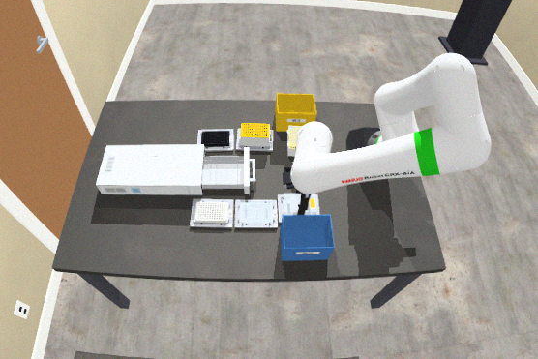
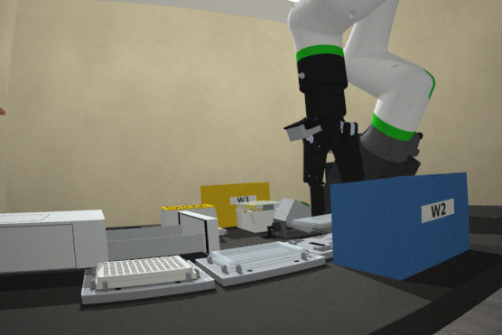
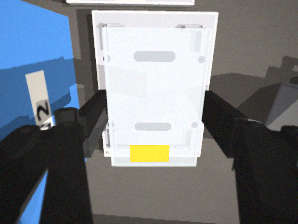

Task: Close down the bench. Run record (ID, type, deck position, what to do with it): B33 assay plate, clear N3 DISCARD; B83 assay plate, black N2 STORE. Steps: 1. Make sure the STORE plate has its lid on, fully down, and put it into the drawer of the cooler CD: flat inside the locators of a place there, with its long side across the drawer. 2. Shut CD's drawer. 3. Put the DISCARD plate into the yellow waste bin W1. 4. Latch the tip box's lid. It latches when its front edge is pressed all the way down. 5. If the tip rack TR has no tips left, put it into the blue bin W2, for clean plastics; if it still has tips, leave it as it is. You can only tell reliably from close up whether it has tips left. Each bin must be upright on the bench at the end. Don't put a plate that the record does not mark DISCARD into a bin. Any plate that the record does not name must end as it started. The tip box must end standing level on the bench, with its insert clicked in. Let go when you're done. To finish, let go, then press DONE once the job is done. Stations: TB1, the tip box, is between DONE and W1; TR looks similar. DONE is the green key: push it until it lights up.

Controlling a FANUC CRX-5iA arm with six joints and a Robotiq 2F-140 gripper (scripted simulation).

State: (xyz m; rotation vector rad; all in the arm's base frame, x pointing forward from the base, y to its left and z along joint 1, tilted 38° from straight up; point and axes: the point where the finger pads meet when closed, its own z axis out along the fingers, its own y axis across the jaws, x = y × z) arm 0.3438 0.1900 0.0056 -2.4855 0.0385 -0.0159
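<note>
My gripper is now 360 mm to the left of the black assay plate, 340 mm short of it and 50 mm above it. From my hand the other things lie so: blue bin W2: 150 mm to the left, 40 mm below, 10 mm behind; DONE key block: 180 mm to the right, 40 mm behind, 20 mm below; translucent plate lid: 20 mm below.
</note>
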